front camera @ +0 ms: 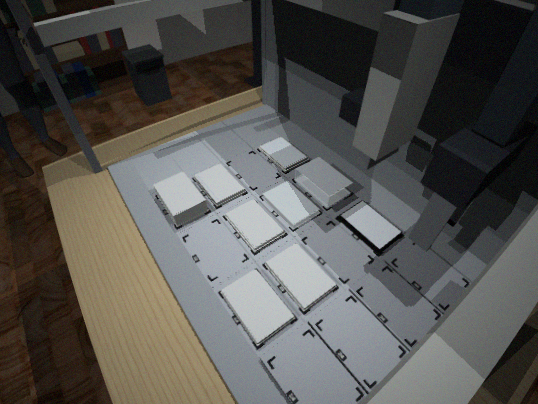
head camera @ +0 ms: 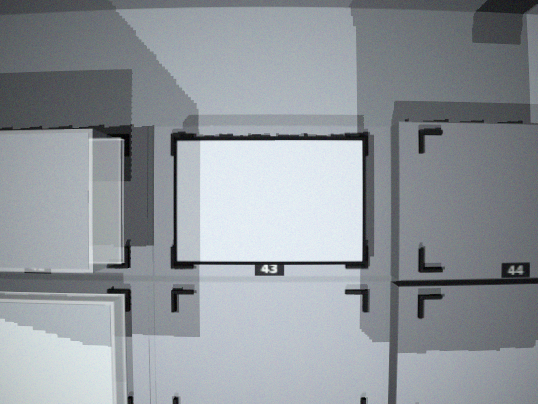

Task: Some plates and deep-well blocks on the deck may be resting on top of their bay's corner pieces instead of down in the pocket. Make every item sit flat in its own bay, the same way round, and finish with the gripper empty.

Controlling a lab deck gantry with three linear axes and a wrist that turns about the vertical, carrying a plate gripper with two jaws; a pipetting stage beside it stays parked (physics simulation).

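Note:
A white-topped plate with a black rim lies level inside the corner pieces of bay 43, its edges parallel to them. A tall clear-walled block stands left of it in the head view. Below that block is a pale plate. In the front view are a far plate, a thick white block, and white plates; slight seating differences are too small to tell. My gripper hangs at the right, jaws apart and empty, partly in shadow.
Bay 44's corner pieces show right of bay 43. A pale upright column stands behind the deck at the right. A wooden border runs along the deck's left side. A dark bin stands on the floor beyond.

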